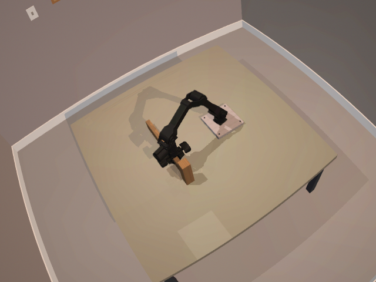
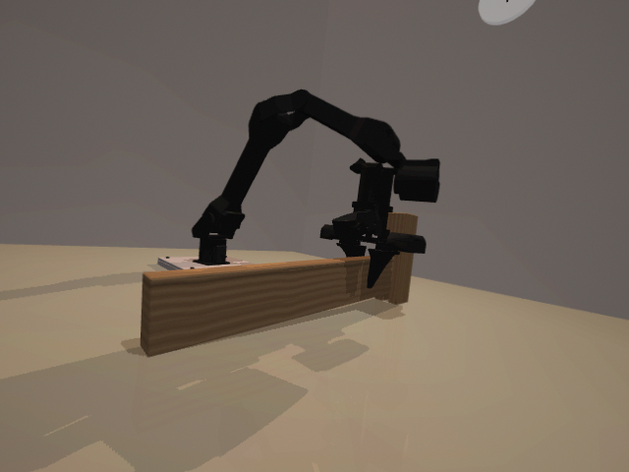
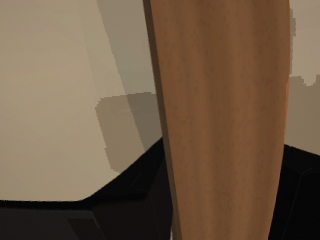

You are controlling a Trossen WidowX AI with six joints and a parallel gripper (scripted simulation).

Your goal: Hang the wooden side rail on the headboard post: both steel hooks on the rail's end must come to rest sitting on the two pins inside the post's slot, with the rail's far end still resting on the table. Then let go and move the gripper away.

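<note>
The headboard post is 110 mm to the left of my gripper tip, 40 mm above it and 20 mm ahead of it.
</note>
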